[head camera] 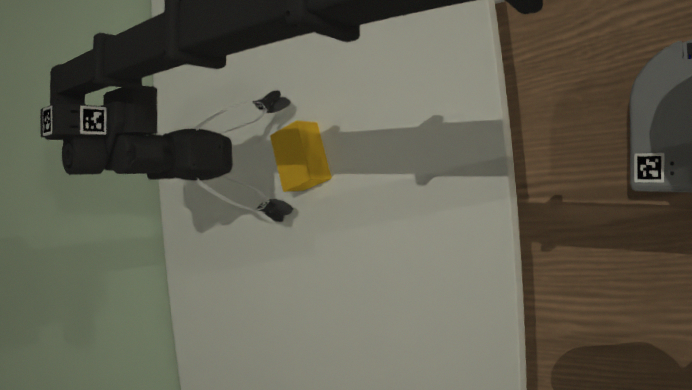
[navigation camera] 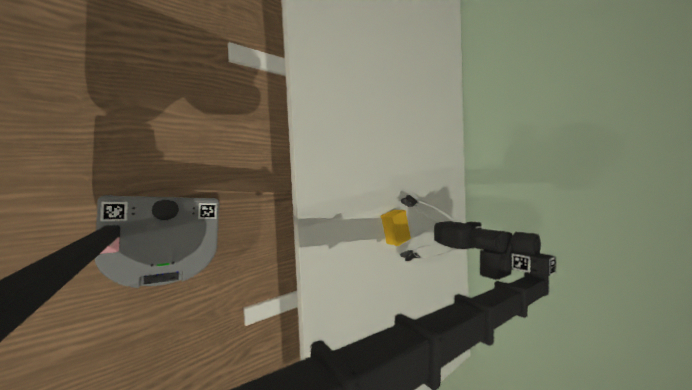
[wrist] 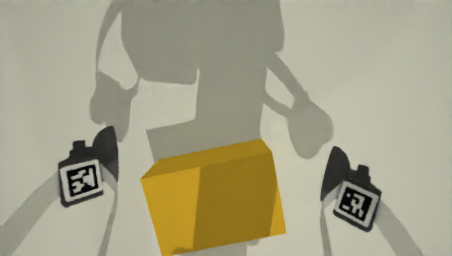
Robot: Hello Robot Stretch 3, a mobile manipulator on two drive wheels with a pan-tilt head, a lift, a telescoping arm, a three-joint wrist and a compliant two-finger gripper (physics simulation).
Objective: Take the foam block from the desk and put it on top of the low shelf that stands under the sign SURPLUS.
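Where they show: gripper, fingertip midpoint: (head camera: pixel 286 156) (navigation camera: pixel 402 227); robot's base, origin of the base link: (navigation camera: pixel 165 208).
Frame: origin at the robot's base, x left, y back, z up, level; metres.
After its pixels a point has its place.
The foam block (head camera: pixel 300 156) @(x -0.534, y 0.020, z 0.765 m) (navigation camera: pixel 395 227) @(x -0.528, y 0.018, z 0.765 m) (wrist: pixel 215 200) is a yellow-orange box. It sits on the white desk (head camera: pixel 350 280) @(x -0.481, y -0.162, z 0.720 m) (navigation camera: pixel 375 100) @(x -0.479, y -0.351, z 0.720 m) (wrist: pixel 400 50), turned slightly against the fingers. My gripper (head camera: pixel 275 155) @(x -0.586, y 0.022, z 0.742 m) (navigation camera: pixel 409 228) @(x -0.586, y 0.022, z 0.742 m) (wrist: pixel 222 155) @(x -0.586, y 0.022, z 0.742 m) is open, with its dark fingertips wide apart. In the wrist view the block shows between the two fingers, with a gap on each side. In the head and navigation views the fingertips are near the block's wall-side end and do not touch it. Their exact height above the desk is hard to tell. The low shelf and the sign SURPLUS do not show.
My arm (head camera: pixel 250 25) @(x -0.266, y 0.086, z 1.090 m) (navigation camera: pixel 390 345) @(x -0.176, y 0.083, z 1.077 m) reaches across the desk. A plain green surface (head camera: pixel 75 300) @(x -1.005, y -0.245, z 0.923 m) (navigation camera: pixel 575 100) @(x -0.994, y -0.381, z 1.055 m) borders the desk's far edge. My grey base (head camera: pixel 642 120) @(x -0.143, y 0.100, z 0.160 m) (navigation camera: pixel 200 250) @(x -0.112, y 0.151, z 0.160 m) stands on the wooden floor (head camera: pixel 590 300) @(x -0.274, y -0.332, z 0.000 m) (navigation camera: pixel 250 225) @(x -0.336, y 0.081, z 0.000 m), apart from the desk's near edge.
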